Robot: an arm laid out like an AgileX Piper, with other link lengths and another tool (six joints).
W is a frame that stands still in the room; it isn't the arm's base.
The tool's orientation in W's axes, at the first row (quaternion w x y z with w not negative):
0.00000 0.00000 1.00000 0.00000
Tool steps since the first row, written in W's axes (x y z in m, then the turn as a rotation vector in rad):
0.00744 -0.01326 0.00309 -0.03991 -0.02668 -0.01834
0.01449 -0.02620 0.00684 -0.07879 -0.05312 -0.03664
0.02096 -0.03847 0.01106 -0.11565 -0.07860 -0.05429
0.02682 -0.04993 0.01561 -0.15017 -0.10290 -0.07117
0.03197 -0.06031 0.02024 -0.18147 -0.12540 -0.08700
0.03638 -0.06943 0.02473 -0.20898 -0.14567 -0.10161
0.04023 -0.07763 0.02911 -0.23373 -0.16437 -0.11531
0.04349 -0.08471 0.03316 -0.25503 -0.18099 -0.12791
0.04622 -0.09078 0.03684 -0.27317 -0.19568 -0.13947
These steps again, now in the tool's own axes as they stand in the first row. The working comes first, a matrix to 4 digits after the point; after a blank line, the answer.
The tool's axes in the first row as the columns of a matrix, in W's axes (used below as rounded here):
-1.0000 0.0000 0.0000
0.0000 1.0000 0.0000
0.0000 0.0000 -1.0000

-0.00744 -0.01326 -0.00309 0.03991 -0.02668 0.01834
-0.01449 -0.02620 -0.00684 0.07879 -0.05312 0.03664
-0.02096 -0.03847 -0.01106 0.11565 -0.07860 0.05429
-0.02682 -0.04993 -0.01561 0.15017 -0.10290 0.07117
-0.03197 -0.06031 -0.02024 0.18147 -0.12540 0.08700
-0.03638 -0.06943 -0.02473 0.20898 -0.14567 0.10161
-0.04023 -0.07763 -0.02911 0.23373 -0.16437 0.11531
-0.04349 -0.08471 -0.03316 0.25503 -0.18099 0.12791
-0.04622 -0.09078 -0.03684 0.27317 -0.19568 0.13947

